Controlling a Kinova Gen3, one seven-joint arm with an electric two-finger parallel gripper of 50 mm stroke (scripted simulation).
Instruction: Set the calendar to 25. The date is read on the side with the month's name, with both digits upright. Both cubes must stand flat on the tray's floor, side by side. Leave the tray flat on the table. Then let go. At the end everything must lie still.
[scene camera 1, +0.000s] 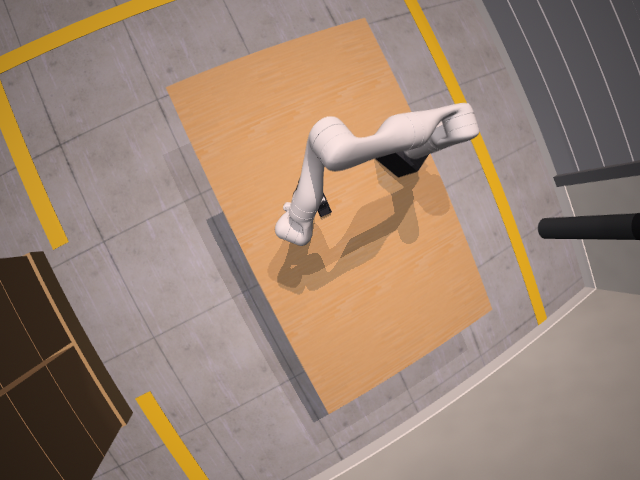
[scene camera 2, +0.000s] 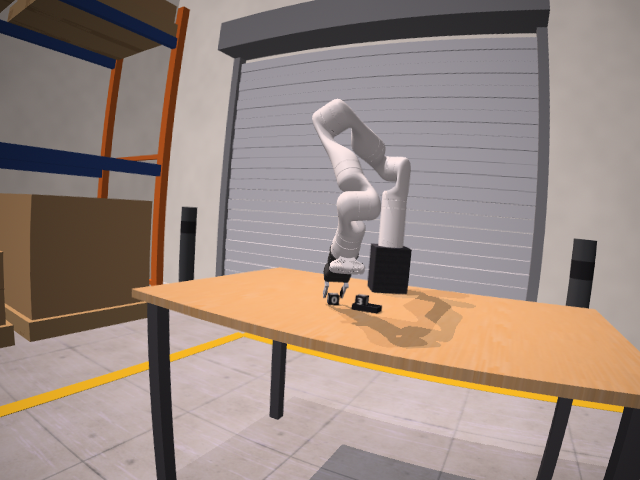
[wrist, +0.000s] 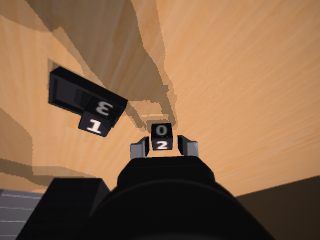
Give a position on a black cube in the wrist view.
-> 98, 117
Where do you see my gripper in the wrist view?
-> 163, 142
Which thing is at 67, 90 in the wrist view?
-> A black tray.
